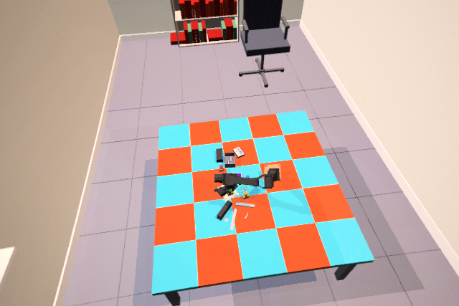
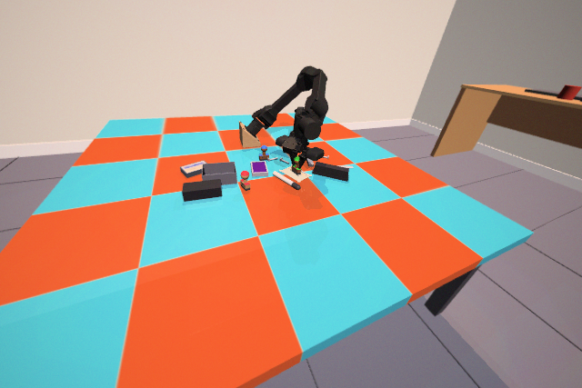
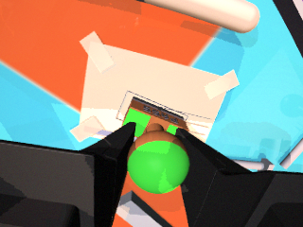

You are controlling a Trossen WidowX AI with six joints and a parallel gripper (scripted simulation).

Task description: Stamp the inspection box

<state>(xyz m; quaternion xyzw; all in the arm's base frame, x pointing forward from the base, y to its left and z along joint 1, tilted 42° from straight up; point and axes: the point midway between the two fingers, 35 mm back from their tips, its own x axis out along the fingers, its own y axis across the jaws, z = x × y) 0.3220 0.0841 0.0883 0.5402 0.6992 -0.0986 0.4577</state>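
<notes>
Right now the green stamp is right at my gripper tip. Round my gripper tip: white marker (7 cm ahead, 5 cm to the right, 2 cm below); card (3 cm below, 1 cm ahead); yellow stamp (11 cm behind, 3 cm to the left, 1 cm below).
</notes>
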